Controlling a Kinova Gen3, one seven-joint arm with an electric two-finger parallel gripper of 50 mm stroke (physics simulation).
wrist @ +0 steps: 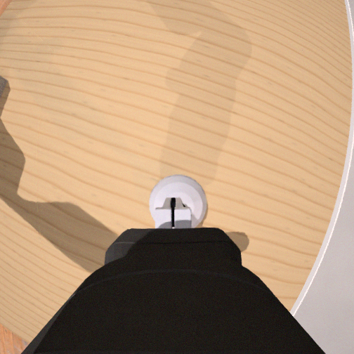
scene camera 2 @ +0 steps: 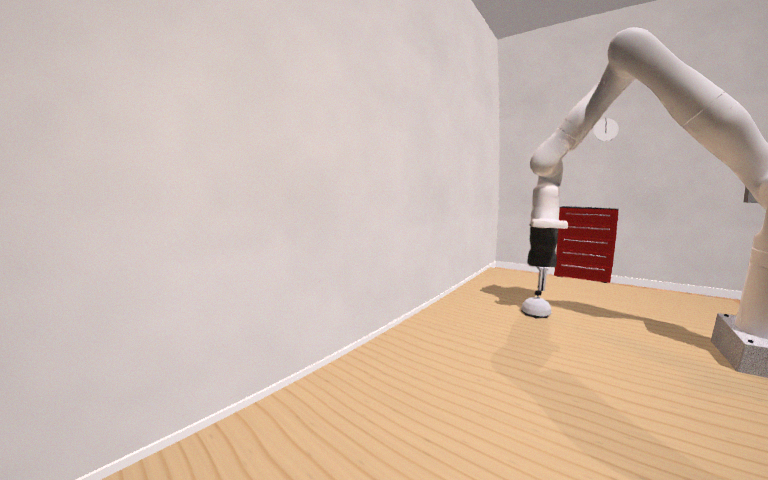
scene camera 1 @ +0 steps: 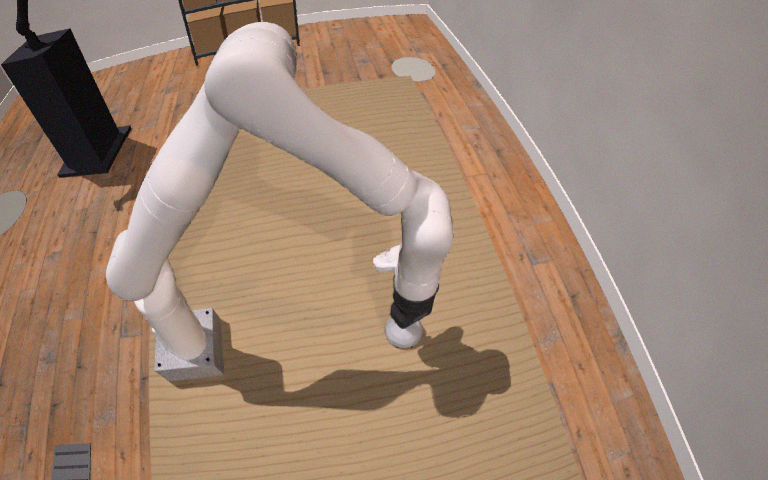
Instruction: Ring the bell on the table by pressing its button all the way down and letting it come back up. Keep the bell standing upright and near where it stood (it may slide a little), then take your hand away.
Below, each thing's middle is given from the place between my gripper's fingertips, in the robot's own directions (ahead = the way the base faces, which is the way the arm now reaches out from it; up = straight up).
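Position of the bell (scene camera 1: 407, 337): 4 cm below my hand and 1 cm ahead of it.
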